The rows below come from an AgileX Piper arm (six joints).
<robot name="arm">
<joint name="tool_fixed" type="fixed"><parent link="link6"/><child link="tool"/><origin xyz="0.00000 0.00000 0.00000"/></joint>
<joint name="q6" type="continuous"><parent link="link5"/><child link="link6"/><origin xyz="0.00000 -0.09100 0.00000" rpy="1.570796 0.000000 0.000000"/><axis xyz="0 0 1"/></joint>
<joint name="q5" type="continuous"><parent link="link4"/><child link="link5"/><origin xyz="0.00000 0.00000 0.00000" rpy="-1.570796 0.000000 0.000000"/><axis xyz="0 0 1"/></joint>
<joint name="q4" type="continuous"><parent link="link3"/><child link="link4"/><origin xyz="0.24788 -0.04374 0.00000" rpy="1.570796 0.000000 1.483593"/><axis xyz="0 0 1"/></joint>
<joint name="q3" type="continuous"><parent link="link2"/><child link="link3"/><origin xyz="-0.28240 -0.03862 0.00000"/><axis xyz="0 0 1"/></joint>
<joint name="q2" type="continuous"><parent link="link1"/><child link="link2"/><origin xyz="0.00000 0.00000 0.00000" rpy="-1.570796 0.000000 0.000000"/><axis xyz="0 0 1"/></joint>
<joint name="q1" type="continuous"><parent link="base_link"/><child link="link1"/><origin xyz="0.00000 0.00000 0.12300"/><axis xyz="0 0 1"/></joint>
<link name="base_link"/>
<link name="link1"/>
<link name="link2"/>
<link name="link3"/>
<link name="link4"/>
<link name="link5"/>
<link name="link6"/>
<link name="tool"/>
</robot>
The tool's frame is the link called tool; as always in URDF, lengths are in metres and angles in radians. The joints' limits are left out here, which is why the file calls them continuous.
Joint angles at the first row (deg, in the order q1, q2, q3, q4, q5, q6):
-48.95 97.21 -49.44 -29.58 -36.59 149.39
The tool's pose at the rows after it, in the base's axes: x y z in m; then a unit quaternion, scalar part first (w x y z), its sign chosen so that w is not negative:
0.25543 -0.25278 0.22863 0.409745 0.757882 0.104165 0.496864
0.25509 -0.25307 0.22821 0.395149 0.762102 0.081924 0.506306
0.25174 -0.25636 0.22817 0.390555 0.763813 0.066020 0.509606
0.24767 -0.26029 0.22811 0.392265 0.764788 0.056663 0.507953
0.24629 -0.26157 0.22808 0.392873 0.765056 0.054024 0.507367
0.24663 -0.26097 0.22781 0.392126 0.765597 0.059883 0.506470
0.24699 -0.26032 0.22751 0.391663 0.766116 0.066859 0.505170
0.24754 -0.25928 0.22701 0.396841 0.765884 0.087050 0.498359
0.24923 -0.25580 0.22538 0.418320 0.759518 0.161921 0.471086
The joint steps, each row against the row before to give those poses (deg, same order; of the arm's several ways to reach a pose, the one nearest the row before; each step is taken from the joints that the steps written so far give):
0.00 0.00 0.00 -0.05 0.34 4.88
-0.04 0.00 0.00 0.00 0.28 3.25
-0.77 0.00 0.00 -0.14 0.00 1.80
-0.89 0.00 0.00 0.00 0.05 0.50
-0.31 0.00 0.00 -0.06 -0.01 0.16
0.00 0.00 0.00 -0.79 0.01 0.14
0.00 0.00 0.00 -0.87 0.00 0.06
0.00 0.00 0.00 -1.38 0.00 -1.27
0.00 0.00 0.00 -4.49 -0.11 -5.47

